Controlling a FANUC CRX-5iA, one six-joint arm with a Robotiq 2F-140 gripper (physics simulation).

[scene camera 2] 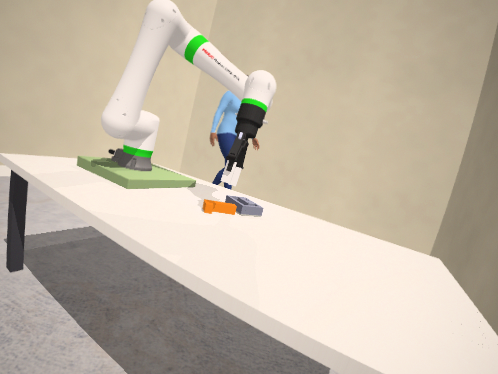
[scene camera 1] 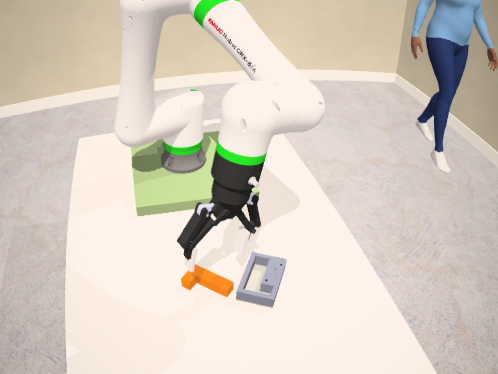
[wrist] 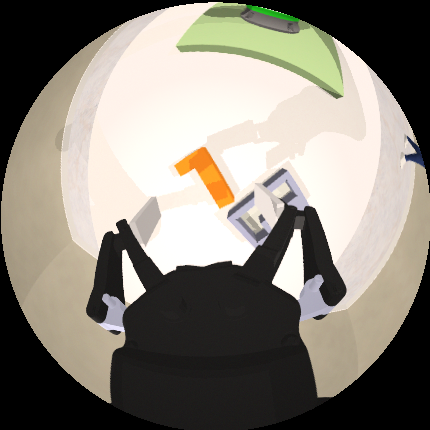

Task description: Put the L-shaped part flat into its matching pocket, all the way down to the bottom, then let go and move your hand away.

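Pixels of known places: gripper, between the fingertips: [scene camera 2: 229, 184] [scene camera 1: 214, 259] [wrist: 205, 198]; arm's base, origin of its link: [scene camera 2: 134, 167] [scene camera 1: 183, 160].
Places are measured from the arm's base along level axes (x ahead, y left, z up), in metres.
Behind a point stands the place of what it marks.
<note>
The orange L-shaped part [scene camera 1: 212, 281] @[x 0.513, y -0.017, z -0.009 m] [scene camera 2: 221, 207] @[x 0.510, y -0.026, z -0.021 m] [wrist: 214, 179] @[x 0.497, y -0.011, z -0.009 m] lies flat on the table, outside the tray. The grey-blue tray with the pocket [scene camera 1: 254, 298] @[x 0.582, y 0.065, z -0.015 m] [scene camera 2: 251, 211] @[x 0.581, y 0.063, z -0.021 m] [wrist: 241, 204] @[x 0.528, y 0.047, z -0.013 m] stands close beside the long arm's end of the part. In the wrist view one finger hides part of the tray. My gripper [scene camera 1: 218, 254] @[x 0.509, y -0.011, z 0.061 m] [scene camera 2: 231, 176] @[x 0.509, y -0.011, z 0.061 m] [wrist: 205, 198] @[x 0.509, y -0.011, z 0.061 m] is open and empty, its fingers wide apart. It hangs above the table, over the side of the part and tray that faces the robot's base in scene camera 1.
The white table [scene camera 1: 125, 330] @[x 0.608, y -0.250, z -0.039 m] [scene camera 2: 320, 260] @[x 0.876, y -0.095, z -0.039 m] bears the green base plate [scene camera 1: 170, 200] @[x 0.195, y -0.069, z -0.004 m] [scene camera 2: 150, 180] @[x 0.205, y -0.078, z -0.008 m] [wrist: 260, 55] @[x 0.205, y 0.003, z -0.019 m] with the arm's foot, behind the part and tray. A person [scene camera 1: 447, 65] [scene camera 2: 227, 120] is on the floor beyond the table.
</note>
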